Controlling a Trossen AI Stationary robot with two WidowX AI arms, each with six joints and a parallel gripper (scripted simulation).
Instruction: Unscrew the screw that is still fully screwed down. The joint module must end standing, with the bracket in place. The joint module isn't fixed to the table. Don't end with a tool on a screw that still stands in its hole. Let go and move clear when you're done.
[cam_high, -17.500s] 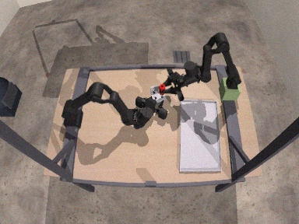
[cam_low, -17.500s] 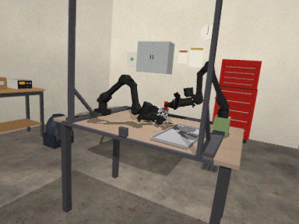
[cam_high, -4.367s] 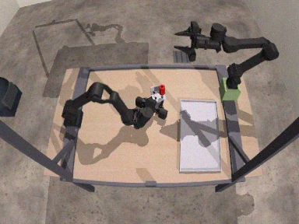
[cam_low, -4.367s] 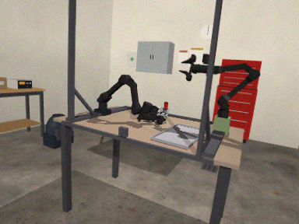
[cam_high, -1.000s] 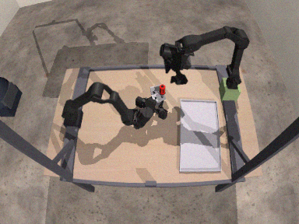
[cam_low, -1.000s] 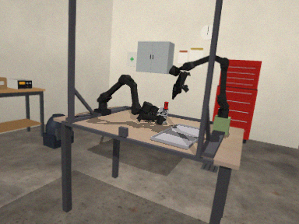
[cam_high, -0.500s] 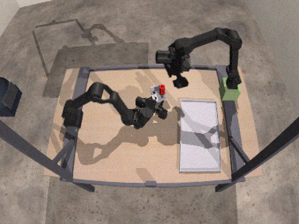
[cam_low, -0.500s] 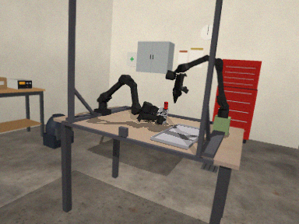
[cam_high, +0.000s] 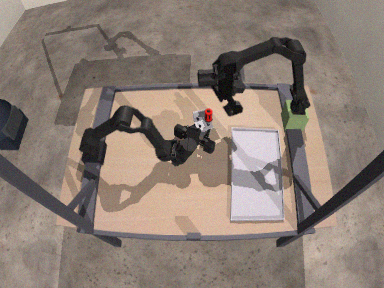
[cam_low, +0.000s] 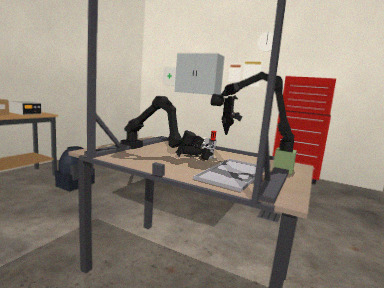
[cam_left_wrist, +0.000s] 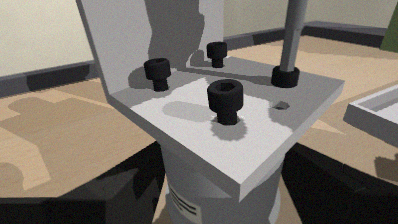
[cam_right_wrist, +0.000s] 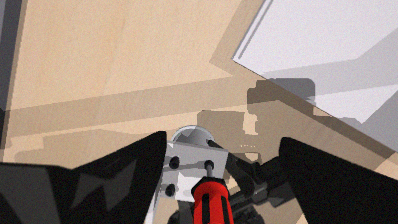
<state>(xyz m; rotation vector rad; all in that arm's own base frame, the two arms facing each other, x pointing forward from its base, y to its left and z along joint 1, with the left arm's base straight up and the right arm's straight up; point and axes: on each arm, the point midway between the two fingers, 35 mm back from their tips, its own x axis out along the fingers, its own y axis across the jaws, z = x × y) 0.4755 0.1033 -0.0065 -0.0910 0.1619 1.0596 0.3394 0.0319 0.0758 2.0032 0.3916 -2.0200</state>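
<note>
Right now my right hand is 10 mm past the red screwdriver, 70 mm to the right of it and 70 mm above it. Round my right hand: shallow grey tray (240 mm behind, 100 mm to the right, 180 mm below); joint module (90 mm to the left, 160 mm below); l-shaped bracket (90 mm to the left, 110 mm below).
Right now my left hand is 20 mm short of the joint module, 20 mm to the left of it and 10 mm above it. From my left hand the other things lie so: red screwdriver (10 mm ahead, 40 mm to the right, 90 mm above); dark frame rail (280 mm ahead, 30 mm to the right, 30 mm below); l-shaped bracket (20 mm ahead, 20 mm to the right, 40 mm above).
</note>
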